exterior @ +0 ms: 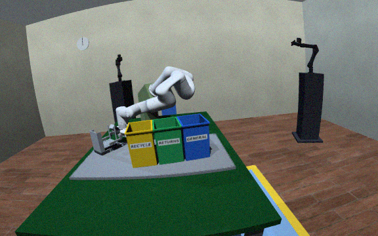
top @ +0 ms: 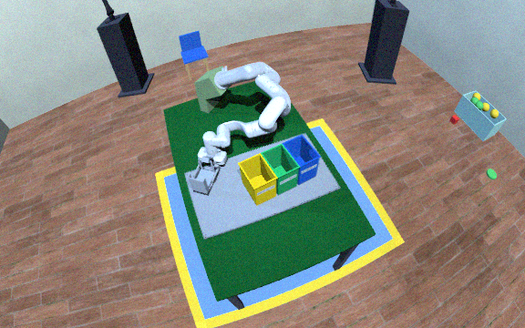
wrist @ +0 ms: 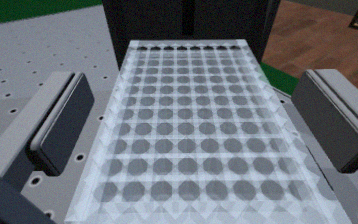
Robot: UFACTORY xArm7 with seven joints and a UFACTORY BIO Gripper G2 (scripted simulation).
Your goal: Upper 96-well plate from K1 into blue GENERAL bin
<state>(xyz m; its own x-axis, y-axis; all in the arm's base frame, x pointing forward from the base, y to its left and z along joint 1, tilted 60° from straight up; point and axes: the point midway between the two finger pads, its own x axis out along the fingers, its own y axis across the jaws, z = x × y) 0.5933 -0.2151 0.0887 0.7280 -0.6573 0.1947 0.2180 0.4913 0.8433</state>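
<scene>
Now: hand 20 mm short of the clear 96-well plate, 10 mm to the left of it and 10 mm above it. The rest, counted from my hand: green returns bin 420 mm to the left, 40 mm above; dark plate 20 mm below, 20 mm ahead, 10 mm to the right; yellow recycle bin 300 mm to the left, 60 mm ahead, 40 mm above.
</scene>
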